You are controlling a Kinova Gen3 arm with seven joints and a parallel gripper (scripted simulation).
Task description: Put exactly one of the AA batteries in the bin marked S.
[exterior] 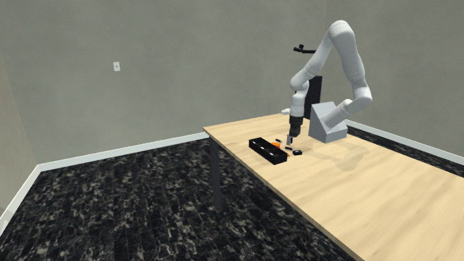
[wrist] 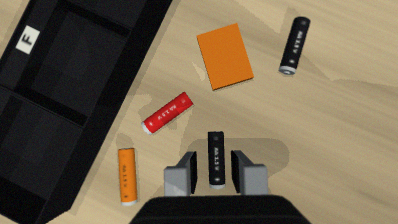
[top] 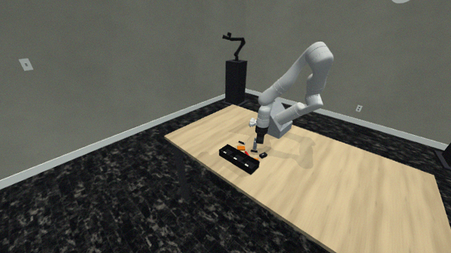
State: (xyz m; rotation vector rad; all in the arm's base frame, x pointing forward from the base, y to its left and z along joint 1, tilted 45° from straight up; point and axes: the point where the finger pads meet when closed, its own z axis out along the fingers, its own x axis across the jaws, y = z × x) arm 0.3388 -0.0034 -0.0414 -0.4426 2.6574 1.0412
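Right now the short dark stick is 50 mm below my hand. Also, from my hand: red AA battery (50 mm below, 50 mm ahead, 20 mm to the right); then orange AA battery (70 mm ahead, 50 mm below, 40 mm to the left); then black 9V battery (70 mm to the left, 50 mm below, 10 mm behind).
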